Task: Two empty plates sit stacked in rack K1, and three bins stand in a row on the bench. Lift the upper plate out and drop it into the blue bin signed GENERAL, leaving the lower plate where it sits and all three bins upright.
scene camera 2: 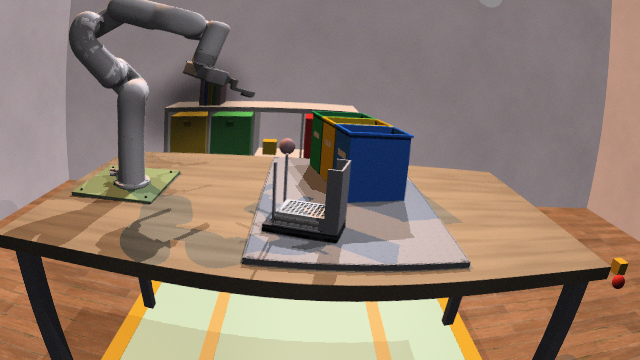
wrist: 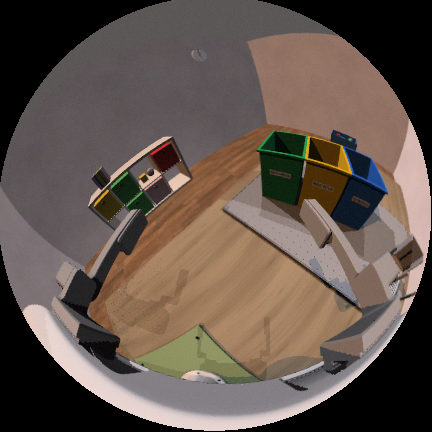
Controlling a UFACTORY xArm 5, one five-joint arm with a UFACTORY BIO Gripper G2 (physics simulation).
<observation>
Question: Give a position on a yellow bin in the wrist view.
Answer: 326, 171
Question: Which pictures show the yellow bin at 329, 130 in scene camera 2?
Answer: Scene camera 2 and the wrist view: all of them.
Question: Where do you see a blue bin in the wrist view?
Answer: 363, 190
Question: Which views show my gripper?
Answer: Scene camera 2 and the wrist view: all of them.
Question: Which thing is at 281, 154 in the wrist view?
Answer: A green bin.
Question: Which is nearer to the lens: the pale gridded plate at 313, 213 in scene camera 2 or the yellow bin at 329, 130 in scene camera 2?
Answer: The pale gridded plate.
</observation>
